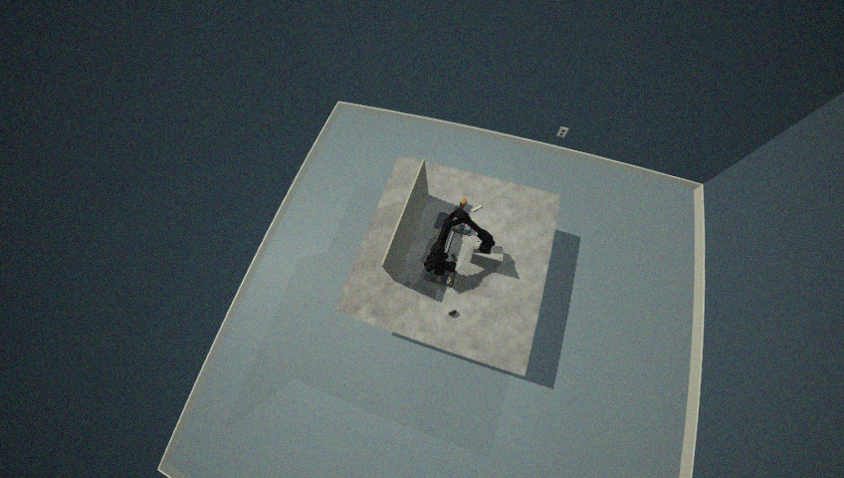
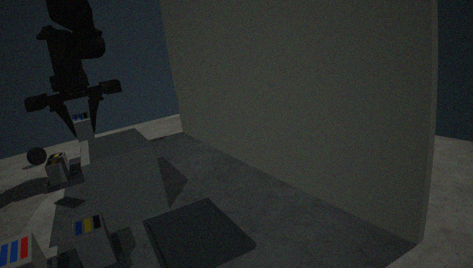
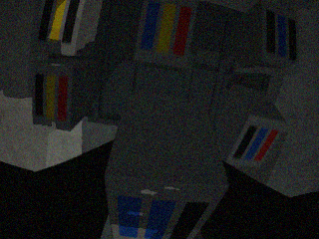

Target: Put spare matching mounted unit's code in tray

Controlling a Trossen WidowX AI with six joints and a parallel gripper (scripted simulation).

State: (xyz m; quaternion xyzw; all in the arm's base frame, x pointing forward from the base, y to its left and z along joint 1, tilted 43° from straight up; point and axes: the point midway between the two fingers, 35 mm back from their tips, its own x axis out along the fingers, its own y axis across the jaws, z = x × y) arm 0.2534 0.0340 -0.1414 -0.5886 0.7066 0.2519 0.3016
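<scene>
Right now the dark flat tray is 36 cm to the right of my gripper tip, 9 cm below it and 4 cm ahead of it. Also, from my gripper tip: grey spare block (3 cm above); then upright wall (24 cm ahead, 22 cm to the right, 13 cm above).
</scene>
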